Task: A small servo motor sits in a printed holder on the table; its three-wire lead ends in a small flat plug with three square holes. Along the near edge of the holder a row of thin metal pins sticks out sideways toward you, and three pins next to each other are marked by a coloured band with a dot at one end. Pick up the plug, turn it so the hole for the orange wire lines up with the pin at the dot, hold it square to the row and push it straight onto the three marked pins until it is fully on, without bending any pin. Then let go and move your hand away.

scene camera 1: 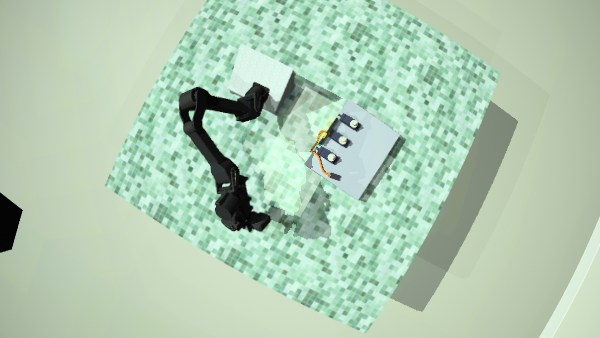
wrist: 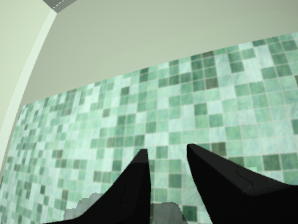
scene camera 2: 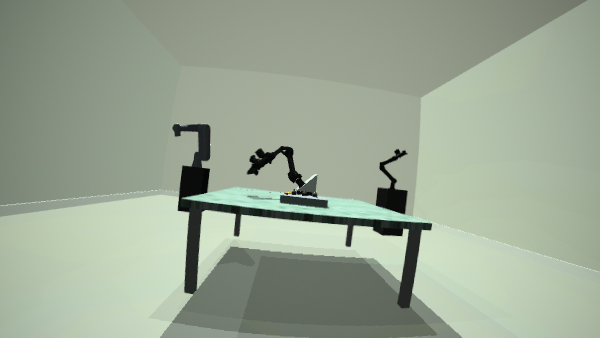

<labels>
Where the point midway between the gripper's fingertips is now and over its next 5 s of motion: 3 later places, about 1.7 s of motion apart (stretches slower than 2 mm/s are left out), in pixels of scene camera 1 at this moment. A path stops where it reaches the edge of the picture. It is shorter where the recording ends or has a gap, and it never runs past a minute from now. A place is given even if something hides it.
My gripper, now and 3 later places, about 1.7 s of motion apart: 247, 230; 332, 196; 334, 175; 334, 174
</labels>
